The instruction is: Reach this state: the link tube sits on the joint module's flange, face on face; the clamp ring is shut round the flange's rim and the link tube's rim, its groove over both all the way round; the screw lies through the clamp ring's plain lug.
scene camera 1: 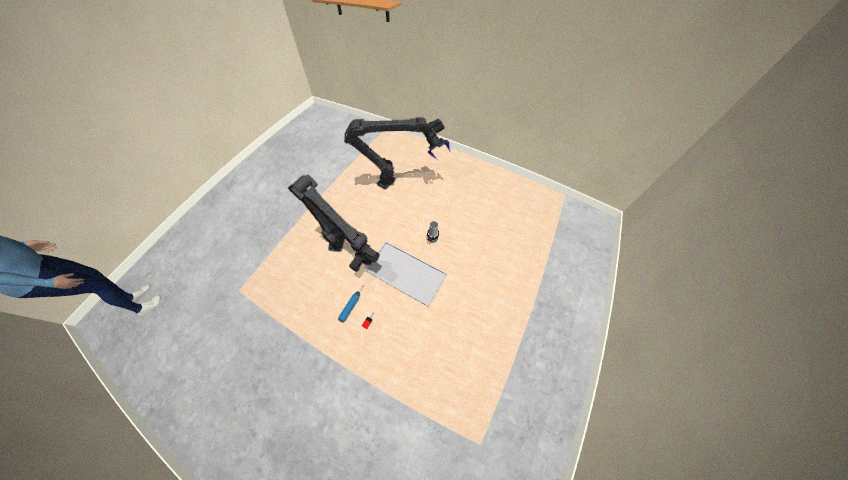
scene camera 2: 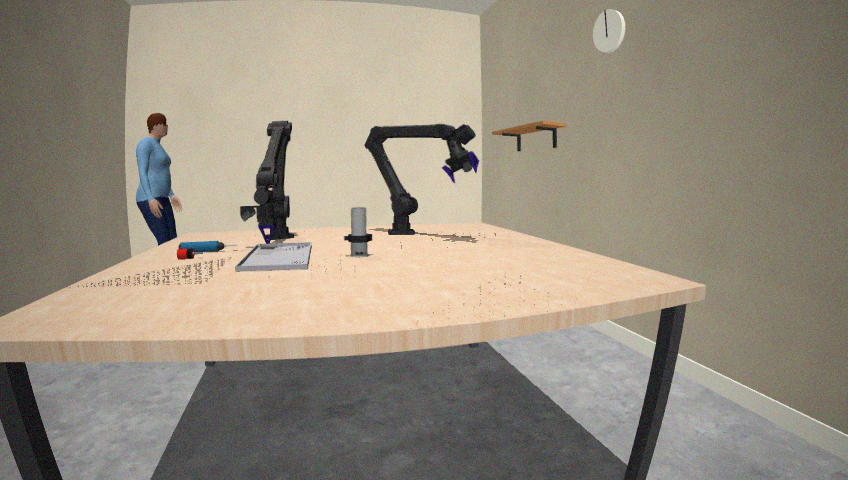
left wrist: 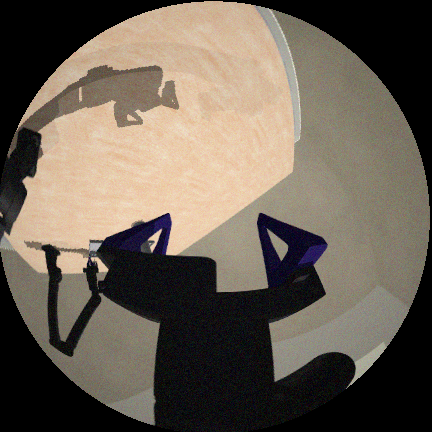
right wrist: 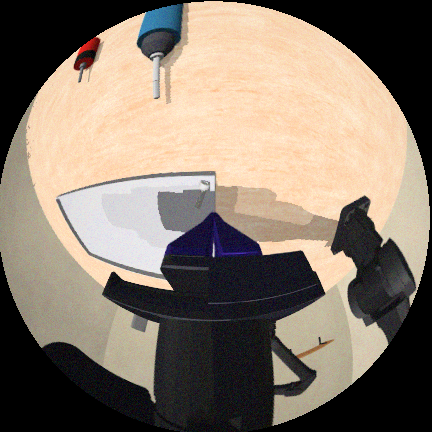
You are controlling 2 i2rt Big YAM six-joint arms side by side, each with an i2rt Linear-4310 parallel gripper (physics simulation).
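Seen in the pictures: left gripper, fingertip midpoint: (scene camera 1: pixel 444 156) (scene camera 2: pixel 464 177) (left wrist: pixel 213 217); right gripper, fingertip midpoint: (scene camera 1: pixel 369 264) (scene camera 2: pixel 267 243) (left wrist: pixel 88 254) (right wrist: pixel 213 217); left arm's base, origin of the base link: (scene camera 1: pixel 386 182) (scene camera 2: pixel 401 233); right arm's base, origin of the base link: (scene camera 1: pixel 336 242) (scene camera 2: pixel 279 237) (left wrist: pixel 50 249) (right wrist: pixel 348 224).
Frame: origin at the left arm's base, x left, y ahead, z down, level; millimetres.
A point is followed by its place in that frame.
The grey link tube (scene camera 1: pixel 433 226) @(x -196, y 538, z -160 mm) (scene camera 2: pixel 358 220) @(x -184, y 559, z -120 mm) stands upright over the joint module (scene camera 2: pixel 358 249) @(x -185, y 562, z -25 mm). The black clamp ring (scene camera 1: pixel 432 236) (scene camera 2: pixel 358 237) @(x -184, y 570, z -66 mm) is round the stack where they meet; whether its groove covers both rims is too small to tell. The small grey screw (right wrist: pixel 204 186) @(x -584, y 353, z -14 mm) is in the tray near a corner in the right wrist view, away from the clamp ring. My right gripper (scene camera 2: pixel 266 242) @(x -553, y 341, z -16 mm) (right wrist: pixel 213 217) @(x -553, y 341, z -16 mm) is shut and empty, low over the tray beside the screw. My left gripper (scene camera 1: pixel 443 154) @(x 224, y 322, z -261 mm) (scene camera 2: pixel 465 177) @(x 224, y 322, z -261 mm) (left wrist: pixel 213 217) @(x 224, y 322, z -261 mm) is open and empty, high and far from the stack.
The light grey tray (scene camera 1: pixel 416 282) @(x -475, y 626, z -4 mm) (scene camera 2: pixel 273 268) @(x -432, y 750, z -6 mm) (right wrist: pixel 82 212) @(x -513, y 613, z -4 mm) lies beside the stack. A blue screwdriver (scene camera 1: pixel 349 306) @(x -810, y 430, z -39 mm) (scene camera 2: pixel 199 246) @(x -809, y 443, z -25 mm) (right wrist: pixel 161 22) and a smaller red driver (scene camera 1: pixel 367 322) @(x -815, y 561, z -32 mm) (scene camera 2: pixel 185 253) @(x -809, y 571, z -21 mm) (right wrist: pixel 87 50) lie beyond the tray. A person (scene camera 1: pixel 89 282) (scene camera 2: pixel 154 166) stands off the table.
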